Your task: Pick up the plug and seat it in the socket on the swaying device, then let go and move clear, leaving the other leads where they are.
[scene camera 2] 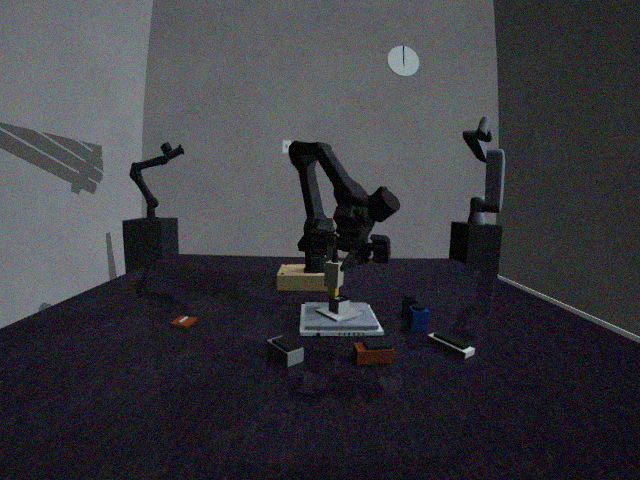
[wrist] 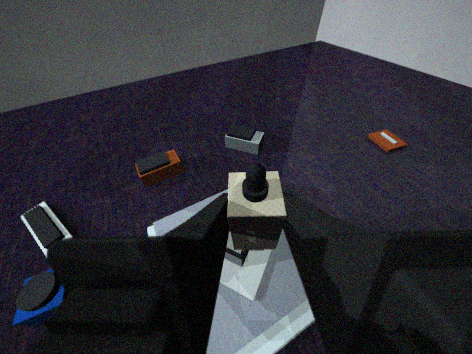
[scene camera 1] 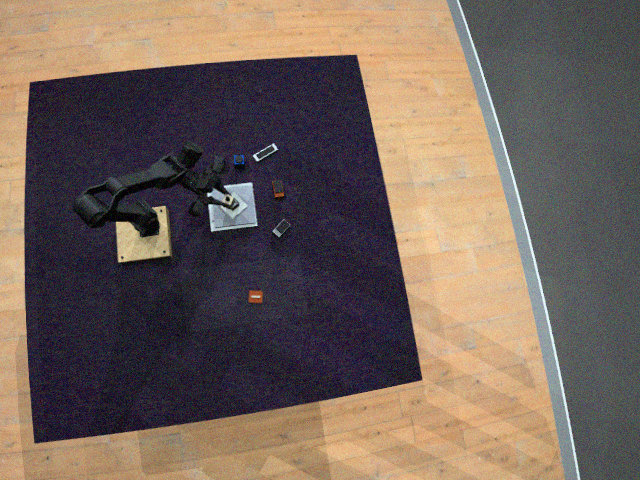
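Note:
The plug (scene camera 1: 227, 198) (scene camera 2: 333, 273) (wrist: 256, 207) is a cream block with a black knob on top and a yellow lower end. My gripper (scene camera 1: 231, 200) (scene camera 2: 336, 264) (wrist: 254, 198) is shut on it and holds it roughly upright over the device. The device (scene camera 1: 248, 219) (scene camera 2: 315, 331) (wrist: 227, 317) is a flat grey-white box carrying a pale plate with the raised socket block (scene camera 2: 340, 305). In scene camera 2 the yellow end is right at the socket block's top. In the wrist view the plug hides most of the socket (wrist: 243, 256), whose dark rim shows in part; whether the tip is inside cannot be told.
Beyond the device lie a blue block (scene camera 1: 238, 160) (scene camera 2: 419, 319), a long white piece (scene camera 1: 265, 152) (scene camera 2: 467, 352), an orange block (scene camera 1: 278, 189) (wrist: 165, 172) and a grey block (scene camera 1: 281, 227) (wrist: 245, 145). A flat orange piece (scene camera 1: 255, 296) (scene camera 2: 184, 322) (wrist: 387, 141) lies apart.

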